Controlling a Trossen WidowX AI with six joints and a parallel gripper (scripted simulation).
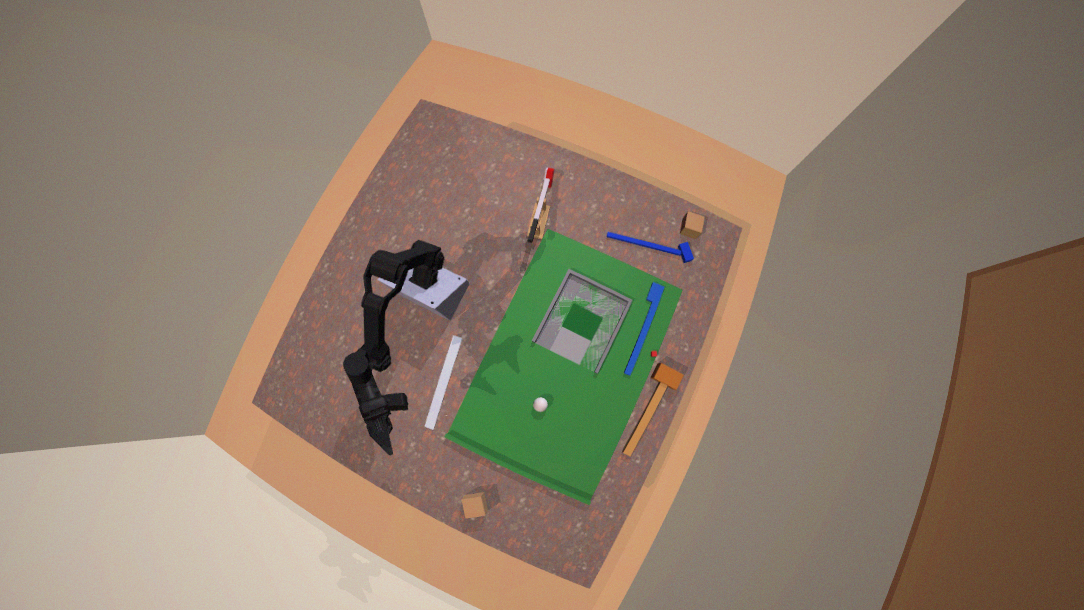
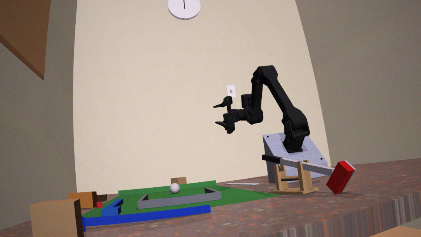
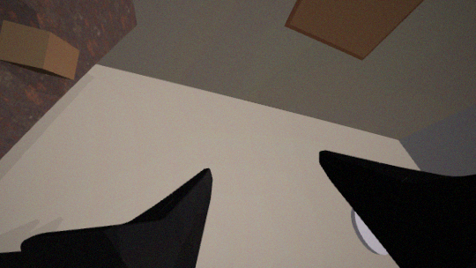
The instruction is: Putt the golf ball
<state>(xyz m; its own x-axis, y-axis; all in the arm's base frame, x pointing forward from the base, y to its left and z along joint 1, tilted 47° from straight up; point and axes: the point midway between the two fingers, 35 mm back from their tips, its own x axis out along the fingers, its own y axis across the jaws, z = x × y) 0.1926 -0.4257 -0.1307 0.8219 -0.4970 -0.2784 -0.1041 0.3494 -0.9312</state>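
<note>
My gripper tip is now 760 mm to the right of the wooden stand, 330 mm above it and 20 mm past it. Round my gripper tip: green mat 390 mm to the left, 360 mm below, 270 mm ahead; then white golf ball 340 mm below, 250 mm to the left, 250 mm ahead; then red putter 800 mm to the left, 300 mm below, 40 mm behind.
</note>
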